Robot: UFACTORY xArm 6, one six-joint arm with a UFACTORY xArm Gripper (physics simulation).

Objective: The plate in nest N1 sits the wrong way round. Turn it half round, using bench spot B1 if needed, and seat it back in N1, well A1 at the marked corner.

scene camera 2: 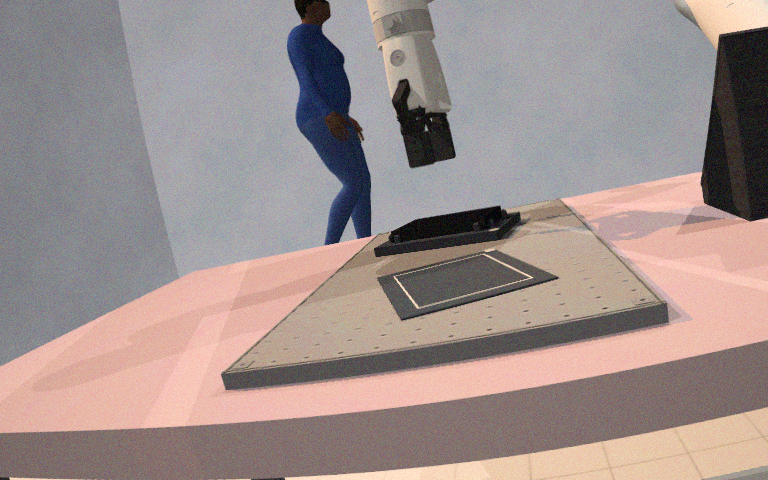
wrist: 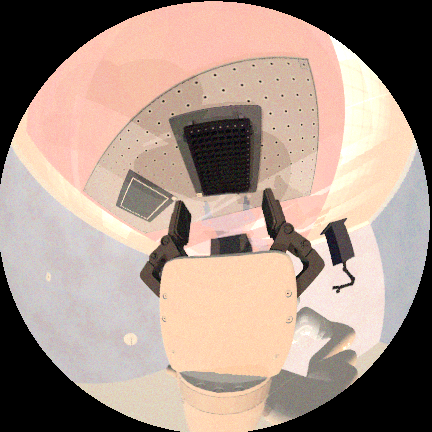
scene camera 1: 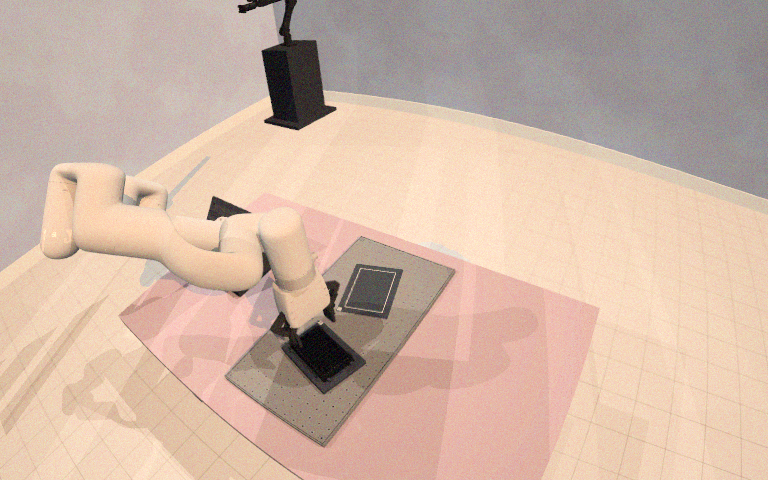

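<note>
A black plate with a grid of wells (scene camera 1: pixel 323 353) (scene camera 2: pixel 453 223) (wrist: pixel 220 160) lies in the dark nest N1 (scene camera 1: pixel 343 374) (scene camera 2: pixel 430 245) (wrist: pixel 256 140). The nest's small light corner mark (scene camera 1: pixel 320 323) (wrist: pixel 199 195) is on the arm's side. In the wrist view, a row of pale dots runs along the plate's edge farthest from the fingers; I cannot read which well is A1. Spot B1 (scene camera 1: pixel 370 289) (scene camera 2: pixel 464 280) (wrist: pixel 144 198) is a flat dark pad with a pale outline, with nothing on it. My gripper (scene camera 1: pixel 314 331) (scene camera 2: pixel 432 161) (wrist: pixel 223 201) is open and empty, well above the nest.
The nest and pad are on a grey perforated board (scene camera 1: pixel 305 404) (scene camera 2: pixel 339 345) (wrist: pixel 295 110) on a pink table top (scene camera 1: pixel 509 350) (scene camera 2: pixel 186 322). A person in blue (scene camera 2: pixel 331 101) stands beyond the table. A black pedestal (scene camera 1: pixel 294 84) (wrist: pixel 340 242) with a dark arm stands farther off.
</note>
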